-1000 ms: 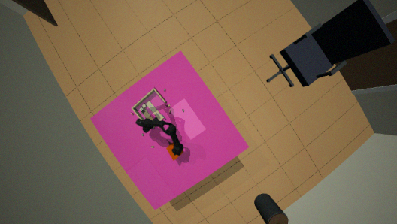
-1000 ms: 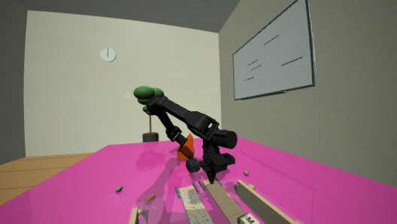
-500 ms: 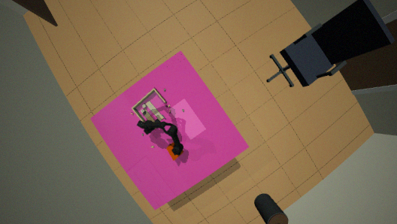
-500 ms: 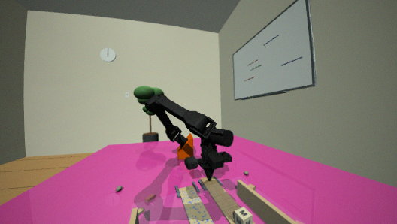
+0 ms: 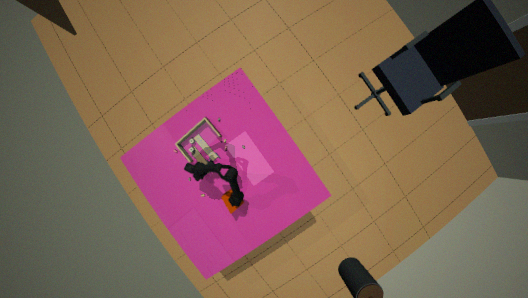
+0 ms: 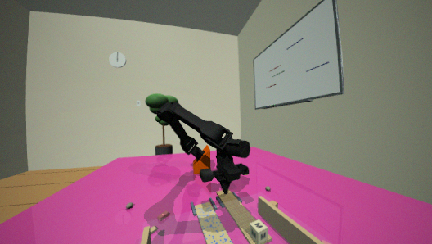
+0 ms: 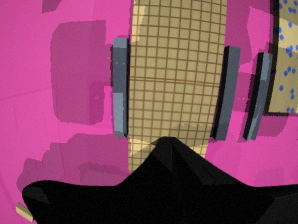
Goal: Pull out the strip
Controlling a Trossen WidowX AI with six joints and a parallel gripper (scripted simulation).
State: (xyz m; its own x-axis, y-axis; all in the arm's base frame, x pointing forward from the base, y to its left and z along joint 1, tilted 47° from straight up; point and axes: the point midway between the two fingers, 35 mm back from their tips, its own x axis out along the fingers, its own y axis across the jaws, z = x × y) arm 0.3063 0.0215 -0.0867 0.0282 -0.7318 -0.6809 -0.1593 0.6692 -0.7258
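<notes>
Now: gripper tip 9 cm short of the gridded strip and 2 cm to the right of it.
</notes>
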